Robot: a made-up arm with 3 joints. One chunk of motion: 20 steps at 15 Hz.
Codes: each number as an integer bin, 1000 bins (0 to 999) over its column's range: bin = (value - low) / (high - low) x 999, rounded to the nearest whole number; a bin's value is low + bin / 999 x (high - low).
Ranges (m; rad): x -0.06..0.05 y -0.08..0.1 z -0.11..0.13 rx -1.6..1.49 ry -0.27..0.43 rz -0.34..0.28
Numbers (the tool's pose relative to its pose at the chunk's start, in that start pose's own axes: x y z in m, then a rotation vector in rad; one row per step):
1: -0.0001 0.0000 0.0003 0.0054 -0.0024 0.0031
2: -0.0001 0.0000 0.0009 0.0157 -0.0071 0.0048
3: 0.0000 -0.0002 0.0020 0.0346 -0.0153 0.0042
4: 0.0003 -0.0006 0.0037 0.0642 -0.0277 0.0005
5: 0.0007 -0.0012 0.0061 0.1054 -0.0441 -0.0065
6: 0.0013 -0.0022 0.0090 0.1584 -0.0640 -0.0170
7: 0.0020 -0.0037 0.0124 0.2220 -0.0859 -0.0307
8: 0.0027 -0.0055 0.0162 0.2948 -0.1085 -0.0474
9: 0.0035 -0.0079 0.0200 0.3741 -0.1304 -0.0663
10: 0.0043 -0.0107 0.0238 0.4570 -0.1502 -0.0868
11: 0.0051 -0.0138 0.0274 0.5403 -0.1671 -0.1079
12: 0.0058 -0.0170 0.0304 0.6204 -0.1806 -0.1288
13: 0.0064 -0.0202 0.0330 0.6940 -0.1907 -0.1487
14: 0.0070 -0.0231 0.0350 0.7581 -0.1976 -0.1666
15: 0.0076 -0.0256 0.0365 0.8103 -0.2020 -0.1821
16: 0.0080 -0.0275 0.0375 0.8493 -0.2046 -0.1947
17: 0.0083 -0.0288 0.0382 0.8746 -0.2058 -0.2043
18: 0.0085 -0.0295 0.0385 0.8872 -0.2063 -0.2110
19: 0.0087 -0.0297 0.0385 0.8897 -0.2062 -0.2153
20: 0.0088 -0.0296 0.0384 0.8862 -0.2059 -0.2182
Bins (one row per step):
1: 544 444 459 519 382 553
2: 544 444 462 522 375 556
3: 545 443 466 528 363 555
4: 548 441 473 538 346 549
5: 551 437 483 551 322 537
6: 557 432 495 568 294 520
7: 563 423 509 589 263 498
8: 569 413 525 613 230 471
9: 577 400 541 638 199 441
10: 584 385 557 665 171 408
11: 591 367 572 692 147 374
12: 598 350 584 718 128 340
13: 603 332 595 742 113 308
14: 608 316 604 762 103 279
15: 614 302 610 779 97 254
16: 618 291 614 792 93 234
17: 620 284 617 800 92 219
18: 622 280 618 804 91 208
19: 624 279 618 805 91 201
20: 625 280 618 804 91 196

